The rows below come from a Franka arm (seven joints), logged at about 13 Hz.
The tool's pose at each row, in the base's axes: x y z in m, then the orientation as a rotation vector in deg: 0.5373, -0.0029, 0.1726, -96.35, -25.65, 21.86; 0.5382, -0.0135, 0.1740, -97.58, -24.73, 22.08; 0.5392, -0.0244, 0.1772, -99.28, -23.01, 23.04; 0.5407, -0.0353, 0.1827, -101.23, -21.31, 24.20; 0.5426, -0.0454, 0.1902, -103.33, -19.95, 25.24; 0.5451, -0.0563, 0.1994, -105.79, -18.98, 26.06; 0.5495, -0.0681, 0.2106, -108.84, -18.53, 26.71
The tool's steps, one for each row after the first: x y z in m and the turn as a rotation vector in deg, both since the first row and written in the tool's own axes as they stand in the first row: -0.0045, 0.0001, -0.0098, -0.92, 0.43, 1.01; -0.0090, -0.0015, -0.0201, -2.05, 0.84, 3.06; -0.0131, -0.0054, -0.0310, -3.43, 1.10, 5.25; -0.0165, -0.0113, -0.0418, -5.06, 1.23, 7.19; -0.0197, -0.0188, -0.0538, -7.15, 1.30, 8.85; -0.0217, -0.0279, -0.0678, -9.94, 1.18, 10.22
